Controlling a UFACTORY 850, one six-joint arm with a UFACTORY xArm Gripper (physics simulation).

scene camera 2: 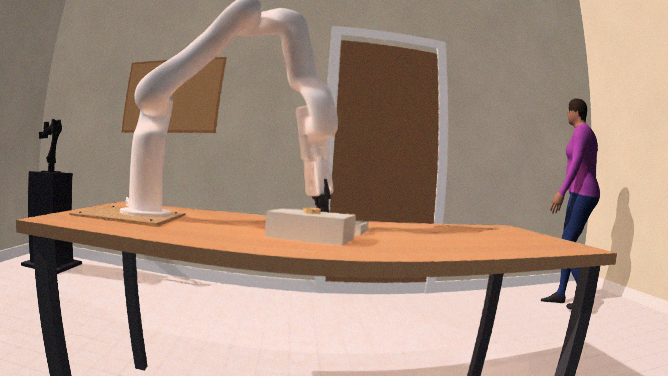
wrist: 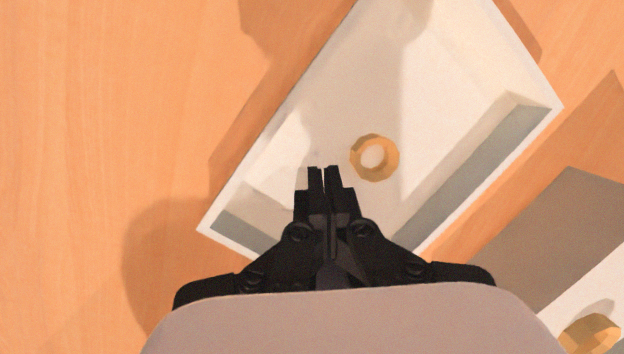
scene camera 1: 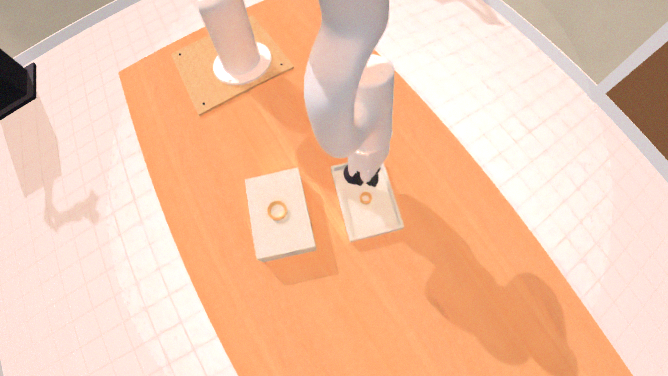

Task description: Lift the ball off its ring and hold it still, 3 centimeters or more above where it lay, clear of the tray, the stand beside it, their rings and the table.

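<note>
My gripper [scene camera 1: 366, 185] [scene camera 2: 322, 207] [wrist: 322, 187] is shut, its fingertips together with nothing between them. It is over the shallow white tray [scene camera 1: 376, 234] [scene camera 2: 361, 228] [wrist: 500, 145]. The tray's small orange ring [scene camera 1: 361, 199] [wrist: 392, 159] lies empty, to the right of the fingertips in the wrist view. The ball cannot be made out clearly in any view. A dark rounded patch [wrist: 332, 278] shows between the finger linkages in the wrist view; I cannot tell whether it is the ball or part of the gripper.
The taller white stand [scene camera 1: 282, 242] [scene camera 2: 307, 227] [wrist: 595, 285] is beside the tray, with an empty orange ring [scene camera 1: 269, 211] [scene camera 2: 312, 211] [wrist: 570, 334] on top. Both stand on the orange wooden table [scene camera 1: 300, 325] [scene camera 2: 425, 242]. A person [scene camera 2: 582, 160] stands beyond the table's right end.
</note>
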